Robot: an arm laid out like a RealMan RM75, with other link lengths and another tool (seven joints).
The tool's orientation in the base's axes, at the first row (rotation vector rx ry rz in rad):
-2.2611, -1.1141, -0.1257
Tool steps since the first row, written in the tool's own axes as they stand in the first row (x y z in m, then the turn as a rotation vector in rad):
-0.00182, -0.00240, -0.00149, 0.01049, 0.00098, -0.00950
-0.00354, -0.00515, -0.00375, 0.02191, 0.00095, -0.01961
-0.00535, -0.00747, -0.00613, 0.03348, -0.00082, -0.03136
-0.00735, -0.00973, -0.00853, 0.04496, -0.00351, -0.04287
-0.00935, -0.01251, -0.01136, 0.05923, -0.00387, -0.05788
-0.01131, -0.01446, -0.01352, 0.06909, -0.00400, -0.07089
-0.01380, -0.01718, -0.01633, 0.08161, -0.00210, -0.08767
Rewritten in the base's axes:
-0.00270, -0.00098, 0.00174, 0.00912, 0.00147, 0.01076
-0.00546, -0.00216, 0.00432, 0.01820, 0.00370, 0.02282
-0.00794, -0.00367, 0.00675, 0.02635, 0.00592, 0.03709
-0.01049, -0.00534, 0.00910, 0.03372, 0.00864, 0.05157
-0.01336, -0.00702, 0.01205, 0.04523, 0.01025, 0.06872
-0.01569, -0.00868, 0.01408, 0.05374, 0.00983, 0.08265
-0.01883, -0.01071, 0.01682, 0.06612, 0.00821, 0.09955

